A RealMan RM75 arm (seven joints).
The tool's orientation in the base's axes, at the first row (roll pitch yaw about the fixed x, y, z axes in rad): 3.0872 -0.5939 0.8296
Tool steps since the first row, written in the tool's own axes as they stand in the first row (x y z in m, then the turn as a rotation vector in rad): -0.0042 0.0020 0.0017 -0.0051 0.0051 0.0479; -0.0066 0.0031 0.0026 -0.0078 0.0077 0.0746; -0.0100 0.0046 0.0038 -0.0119 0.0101 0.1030; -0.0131 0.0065 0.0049 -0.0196 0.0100 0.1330; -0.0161 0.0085 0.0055 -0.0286 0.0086 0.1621; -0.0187 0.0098 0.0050 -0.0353 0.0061 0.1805; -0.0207 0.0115 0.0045 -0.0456 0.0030 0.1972
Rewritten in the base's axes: -0.0002 -0.0033 -0.0037 0.0208 0.0113 -0.0423; -0.0004 -0.0052 -0.0057 0.0323 0.0179 -0.0658; -0.0007 -0.0079 -0.0085 0.0436 0.0244 -0.0914; -0.0006 -0.0107 -0.0111 0.0517 0.0310 -0.1206; -0.0006 -0.0137 -0.0132 0.0578 0.0374 -0.1498; -0.0014 -0.0164 -0.0142 0.0600 0.0419 -0.1688; -0.0015 -0.0190 -0.0148 0.0589 0.0441 -0.1886
